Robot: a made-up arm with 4 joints. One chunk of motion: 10 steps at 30 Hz.
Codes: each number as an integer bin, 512 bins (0 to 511) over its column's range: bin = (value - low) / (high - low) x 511, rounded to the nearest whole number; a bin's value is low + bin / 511 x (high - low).
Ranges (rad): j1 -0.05..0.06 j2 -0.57..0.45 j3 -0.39..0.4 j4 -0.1..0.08
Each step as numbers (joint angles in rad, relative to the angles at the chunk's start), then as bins.
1 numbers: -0.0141 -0.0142 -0.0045 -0.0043
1 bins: 167 278 249 272
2 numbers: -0.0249 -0.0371 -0.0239 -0.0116
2 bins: 117 267 237 251
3 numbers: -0.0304 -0.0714 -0.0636 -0.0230
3 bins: 91 250 211 219
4 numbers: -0.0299 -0.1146 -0.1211 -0.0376
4 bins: 93 228 174 177
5 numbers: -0.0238 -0.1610 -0.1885 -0.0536
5 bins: 122 205 130 132
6 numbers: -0.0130 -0.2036 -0.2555 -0.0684
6 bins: 172 184 87 90
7 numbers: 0.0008 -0.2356 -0.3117 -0.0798
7 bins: 236 168 51 57
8 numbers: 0.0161 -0.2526 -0.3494 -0.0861
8 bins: 307 159 26 39
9 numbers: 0.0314 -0.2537 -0.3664 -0.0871
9 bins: 378 158 15 37
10 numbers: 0.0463 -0.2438 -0.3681 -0.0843
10 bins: 447 163 14 45
